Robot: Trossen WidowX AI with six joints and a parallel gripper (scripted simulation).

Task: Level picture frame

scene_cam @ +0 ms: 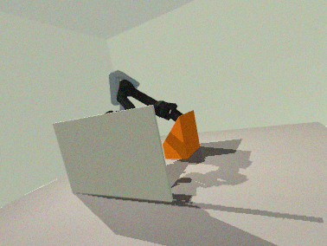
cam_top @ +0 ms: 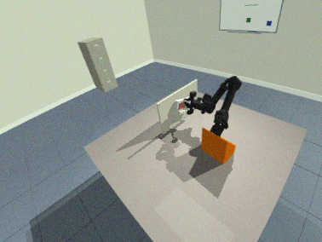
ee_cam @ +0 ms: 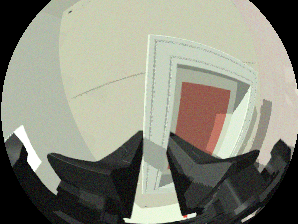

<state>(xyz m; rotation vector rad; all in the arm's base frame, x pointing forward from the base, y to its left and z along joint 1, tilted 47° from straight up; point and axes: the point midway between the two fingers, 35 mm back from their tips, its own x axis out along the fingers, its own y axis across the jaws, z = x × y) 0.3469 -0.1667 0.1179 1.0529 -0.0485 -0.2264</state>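
Now: gripper tip 5 cm above the picture frame, 2 cm to the right of it and 1 cm short of it.
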